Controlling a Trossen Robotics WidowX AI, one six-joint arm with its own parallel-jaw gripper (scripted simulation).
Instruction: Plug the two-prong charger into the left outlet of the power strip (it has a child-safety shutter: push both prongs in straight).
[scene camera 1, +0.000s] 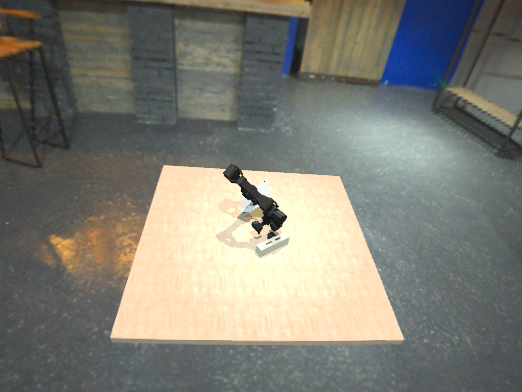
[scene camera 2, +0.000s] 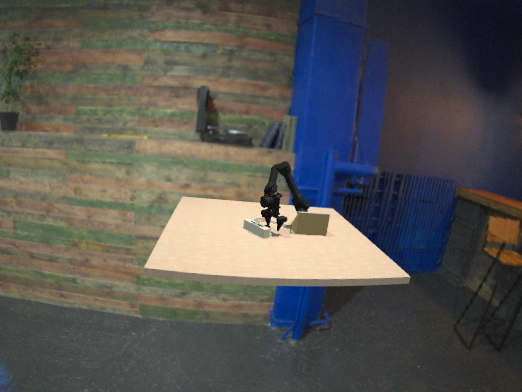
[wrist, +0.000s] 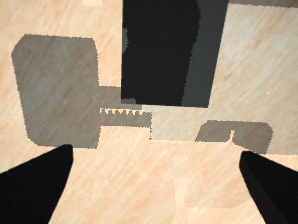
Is the gripper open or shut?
Open.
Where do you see a black two-prong charger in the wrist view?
At 167, 60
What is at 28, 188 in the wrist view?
The gripper.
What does the gripper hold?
Nothing.
